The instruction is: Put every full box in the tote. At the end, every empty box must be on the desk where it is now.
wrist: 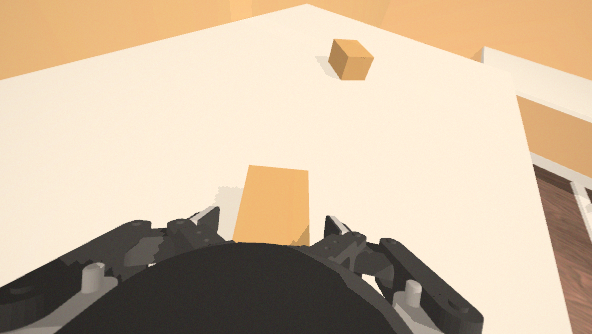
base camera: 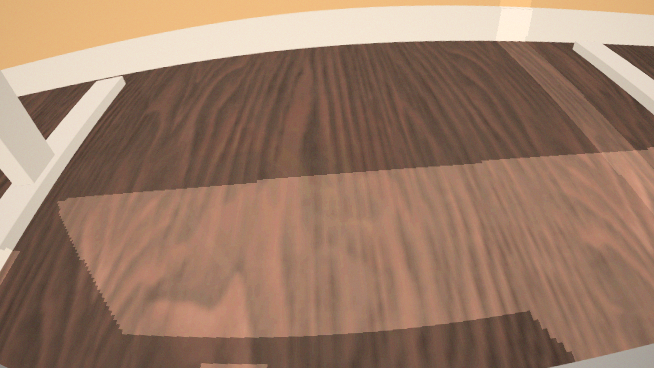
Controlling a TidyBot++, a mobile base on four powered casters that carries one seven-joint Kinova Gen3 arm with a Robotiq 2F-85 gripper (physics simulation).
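A plain orange-tan box [wrist: 276,187] stands on the white desk [wrist: 125,140] at the lower middle of the wrist view. My gripper [wrist: 272,222] is open, with one finger to each side of this box and a gap on both sides; the black gripper body hides the box's near end. A second, smaller-looking tan box [wrist: 352,60] stands farther off, near the desk's far corner. Neither box shows whether it is full or empty. The tote does not show in either view.
Right of the desk, the wrist view shows a white-edged structure with a tan panel [wrist: 560,137] and dark wood floor [wrist: 562,240]. The base camera shows wood floor [base camera: 300,110], a white band [base camera: 260,30] along the back and white bars [base camera: 75,145] [base camera: 622,75] at both sides.
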